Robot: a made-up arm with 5 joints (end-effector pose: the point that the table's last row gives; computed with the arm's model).
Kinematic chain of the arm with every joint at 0, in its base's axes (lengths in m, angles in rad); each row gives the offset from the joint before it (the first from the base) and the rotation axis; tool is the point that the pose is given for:
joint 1: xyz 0 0 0.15 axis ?
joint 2: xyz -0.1 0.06 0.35 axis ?
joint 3: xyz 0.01 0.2 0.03 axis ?
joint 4: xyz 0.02 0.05 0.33 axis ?
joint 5: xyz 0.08 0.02 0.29 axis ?
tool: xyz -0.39 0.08 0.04
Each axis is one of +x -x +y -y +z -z.
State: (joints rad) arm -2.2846 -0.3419 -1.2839 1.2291 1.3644
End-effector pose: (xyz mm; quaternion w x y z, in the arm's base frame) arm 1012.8 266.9 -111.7 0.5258 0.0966 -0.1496 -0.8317
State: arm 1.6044 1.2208 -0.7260 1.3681 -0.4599
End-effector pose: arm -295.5 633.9 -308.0 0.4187 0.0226 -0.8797 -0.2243
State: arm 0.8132 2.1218 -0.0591 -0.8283 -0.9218
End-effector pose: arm -8.4 176.4 -339.9 0.3300 0.8461 -0.1362 0.3959
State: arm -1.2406 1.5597 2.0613 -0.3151 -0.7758
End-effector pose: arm 442.0 635.2 467.9 0.0141 -0.0790 -0.2347 -0.9687
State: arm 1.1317 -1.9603 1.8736 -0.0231 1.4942
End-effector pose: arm -9.0 -583.9 103.0 0.1768 -0.0757 0.1188 -0.9741
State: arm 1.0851 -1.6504 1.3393 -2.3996 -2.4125
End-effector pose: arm -425.8 -152.7 -21.7 0.0219 -0.3522 0.0517 -0.9342
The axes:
joint 1: -y
joint 2: -x
joint 3: +z
joint 4: +x
joint 5: +x

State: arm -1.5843 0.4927 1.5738 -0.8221 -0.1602
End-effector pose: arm 838.1 215.5 581.6 0.4892 0.1556 0.2515 0.8205
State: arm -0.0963 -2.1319 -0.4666 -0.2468 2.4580
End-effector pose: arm -290.0 -717.4 494.9 0.5489 -0.7905 0.0356 0.2694
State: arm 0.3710 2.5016 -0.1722 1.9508 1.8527
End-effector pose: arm -466.6 183.0 187.7 0.7791 0.5775 -0.1453 0.1959
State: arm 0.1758 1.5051 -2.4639 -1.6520 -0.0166
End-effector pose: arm 314.4 298.7 481.6 0.0014 -0.2486 0.0772 -0.9655
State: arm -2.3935 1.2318 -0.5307 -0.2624 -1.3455
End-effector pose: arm 222.3 749.3 275.4 0.0074 -0.5884 0.1530 0.7939
